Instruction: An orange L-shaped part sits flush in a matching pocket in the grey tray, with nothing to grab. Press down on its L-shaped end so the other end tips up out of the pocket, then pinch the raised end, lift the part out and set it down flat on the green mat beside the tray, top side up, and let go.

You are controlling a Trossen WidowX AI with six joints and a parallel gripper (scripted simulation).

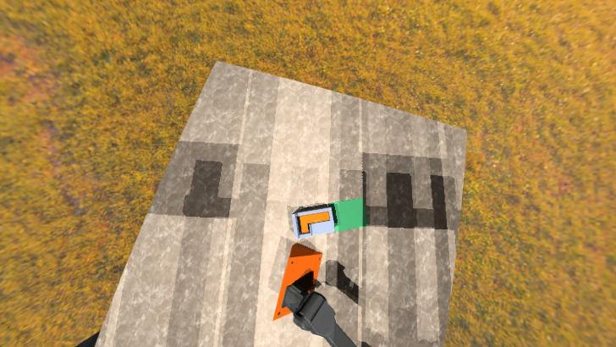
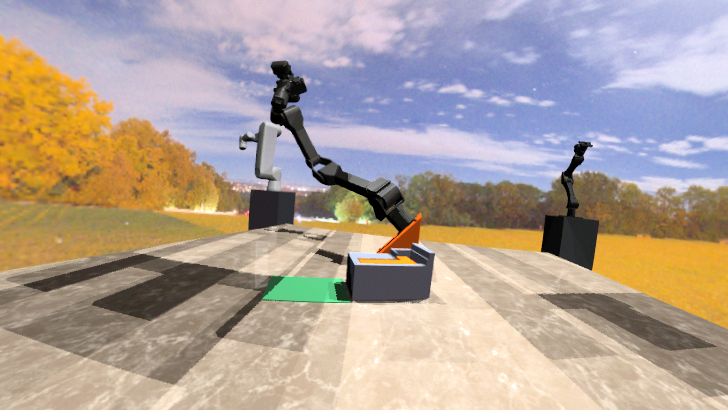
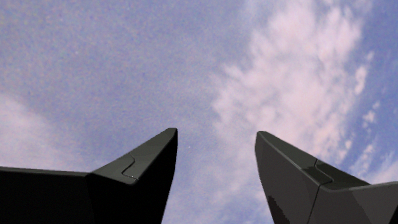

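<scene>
Right now the orange L-shaped part is 620 mm below my gripper tip, 490 mm to the left of it and 360 mm ahead of it.
</scene>
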